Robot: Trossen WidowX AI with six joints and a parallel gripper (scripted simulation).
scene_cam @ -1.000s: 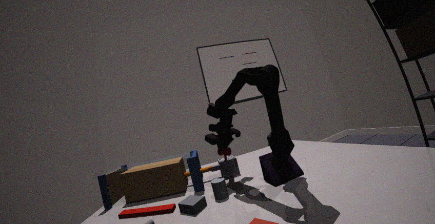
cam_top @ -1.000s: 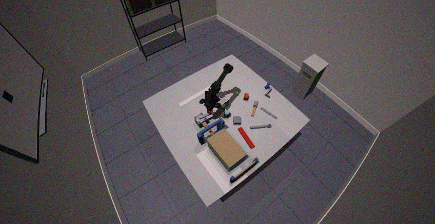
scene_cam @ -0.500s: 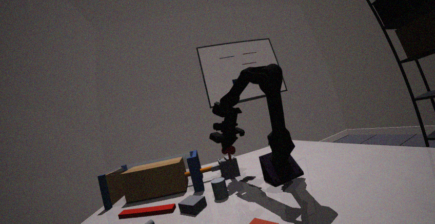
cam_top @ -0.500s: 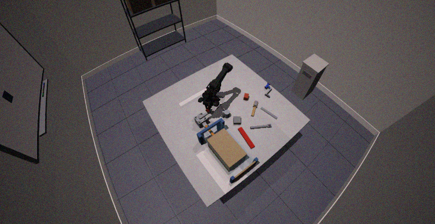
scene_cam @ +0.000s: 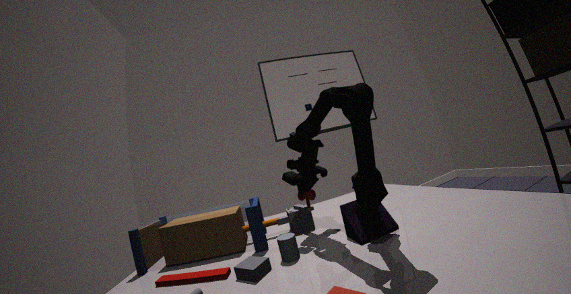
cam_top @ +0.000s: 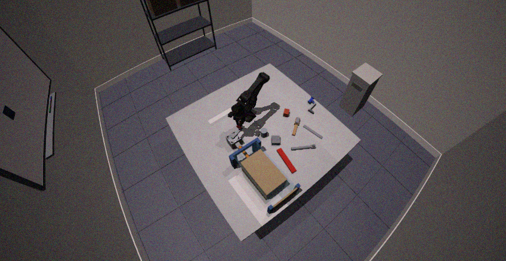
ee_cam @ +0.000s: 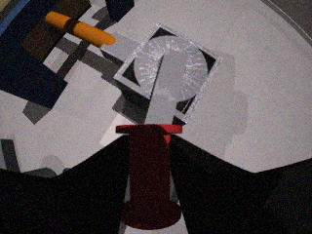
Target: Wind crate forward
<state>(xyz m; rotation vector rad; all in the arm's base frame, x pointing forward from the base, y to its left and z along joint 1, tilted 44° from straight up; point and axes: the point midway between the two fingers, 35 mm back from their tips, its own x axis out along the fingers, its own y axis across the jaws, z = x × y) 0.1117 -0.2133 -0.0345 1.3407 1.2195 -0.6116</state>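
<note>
Now: gripper tip 120 mm above the grey winch, 90 mm to the left of it and 10 mm past it. Also, from my gripper tip: grey block (250 mm ahead, 170 mm to the left, 130 mm below); then blue frame (170 mm ahead, 100 mm to the right, 40 mm below); then winch handle with red knob (40 mm below, 20 mm to the right).
</note>
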